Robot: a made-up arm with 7 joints.
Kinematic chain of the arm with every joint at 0, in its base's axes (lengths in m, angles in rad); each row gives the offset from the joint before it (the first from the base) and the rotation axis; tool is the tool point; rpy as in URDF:
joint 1: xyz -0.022 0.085 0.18 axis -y
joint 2: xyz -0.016 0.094 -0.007 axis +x
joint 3: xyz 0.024 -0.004 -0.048 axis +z
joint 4: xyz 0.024 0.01 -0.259 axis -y
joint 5: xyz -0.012 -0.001 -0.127 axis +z
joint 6: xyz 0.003 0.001 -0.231 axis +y
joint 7: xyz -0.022 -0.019 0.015 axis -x
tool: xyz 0 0.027 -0.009 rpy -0.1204 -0.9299 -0.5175
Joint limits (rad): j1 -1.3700..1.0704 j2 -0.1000..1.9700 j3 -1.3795..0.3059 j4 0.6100..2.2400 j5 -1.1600..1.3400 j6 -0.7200..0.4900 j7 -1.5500..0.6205
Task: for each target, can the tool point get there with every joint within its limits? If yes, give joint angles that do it. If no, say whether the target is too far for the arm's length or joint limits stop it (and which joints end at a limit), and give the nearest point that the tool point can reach.
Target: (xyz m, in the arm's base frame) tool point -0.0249 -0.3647 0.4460
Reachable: no: joint limits stop it (at a limit: joint 1, joint 2, joint 6, joint 7) | nearest point 0.1027 -0.1452 0.2658 | short by 0.311 m
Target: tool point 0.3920 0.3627 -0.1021
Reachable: yes | joints 0.3536 0.9723 -0.7517 1.4603 -0.5256 -0.4204 -0.8113
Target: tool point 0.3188 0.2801 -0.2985
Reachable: yes | joints 0.0127 0.3209 -0.2443 1.1360 -0.4938 -0.5569 -0.5675
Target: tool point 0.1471 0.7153 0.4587
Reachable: yes | joints 0.7934 1.6743 0.0719 0.9611 0.3040 -0.3897 0.3797
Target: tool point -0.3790 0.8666 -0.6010
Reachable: no: too far | nearest point -0.2418 0.6000 -0.3008 | short by 0.424 m
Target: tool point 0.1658 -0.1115 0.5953
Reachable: no: joint limits stop it (at a limit: joint 1, joint 2, joint 6, joint 7) | nearest point 0.2020 -0.0221 0.3967 | short by 0.221 m
